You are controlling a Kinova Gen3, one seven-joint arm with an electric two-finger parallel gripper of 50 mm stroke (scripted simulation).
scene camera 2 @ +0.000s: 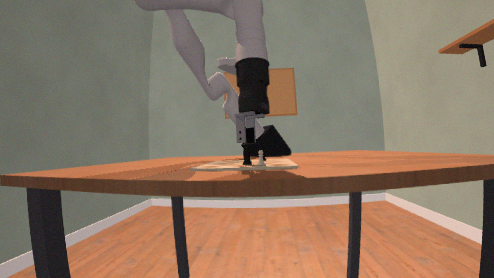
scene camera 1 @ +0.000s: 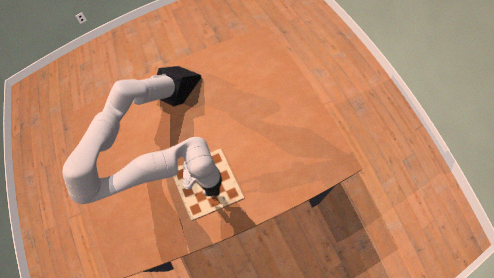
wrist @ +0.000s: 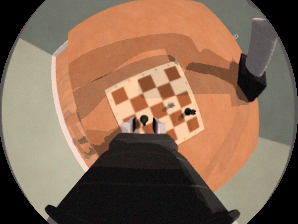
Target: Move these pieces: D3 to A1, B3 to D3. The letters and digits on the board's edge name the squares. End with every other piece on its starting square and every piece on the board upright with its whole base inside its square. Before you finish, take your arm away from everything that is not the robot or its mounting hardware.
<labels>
chessboard: scene camera 2; scene camera 1 197, 204; wrist
same spot on chessboard: (wrist: 148, 93) = (scene camera 2: 228, 163)
</labels>
